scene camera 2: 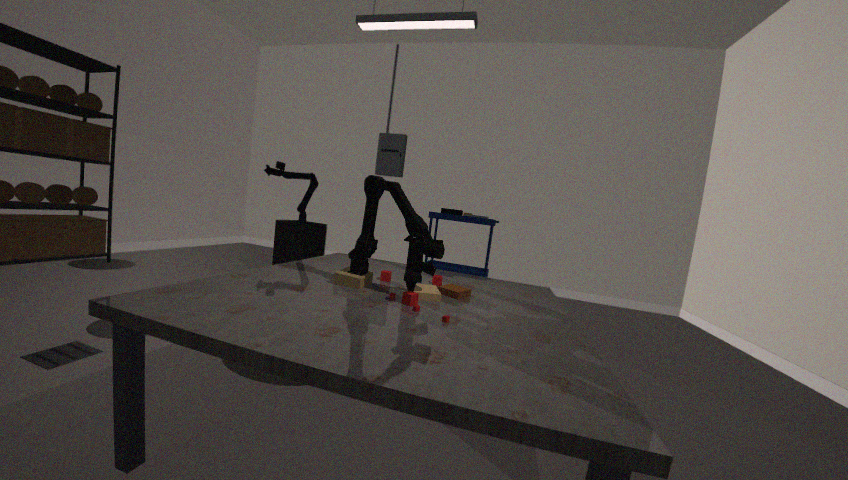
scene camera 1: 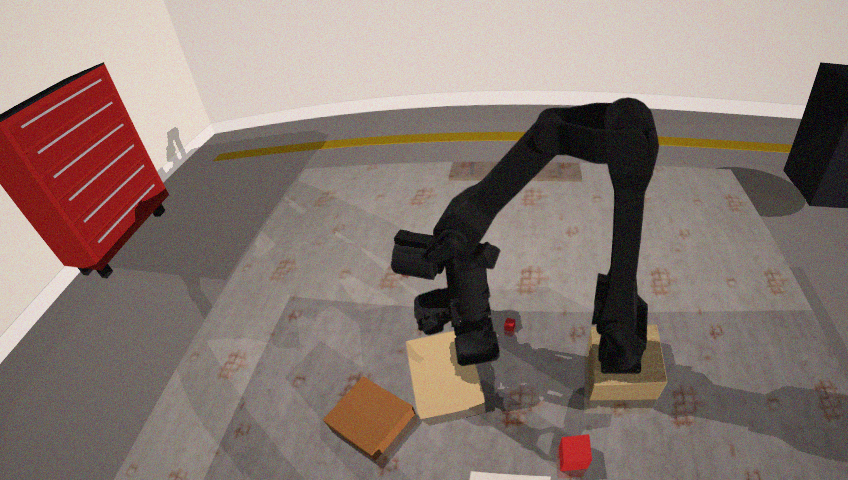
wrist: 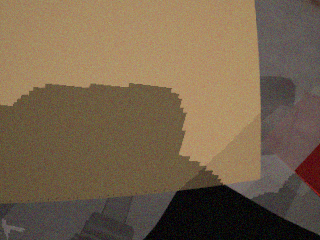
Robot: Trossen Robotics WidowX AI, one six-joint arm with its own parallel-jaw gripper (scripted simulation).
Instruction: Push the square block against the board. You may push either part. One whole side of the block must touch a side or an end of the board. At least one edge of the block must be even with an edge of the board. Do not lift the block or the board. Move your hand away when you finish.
Path:
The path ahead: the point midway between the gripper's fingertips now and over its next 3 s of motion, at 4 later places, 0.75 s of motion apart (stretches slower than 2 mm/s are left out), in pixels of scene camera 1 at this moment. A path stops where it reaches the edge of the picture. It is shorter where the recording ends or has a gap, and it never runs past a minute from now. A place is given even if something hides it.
The gripper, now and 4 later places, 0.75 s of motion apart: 474,341; 453,344; 433,351; 452,349; 452,328

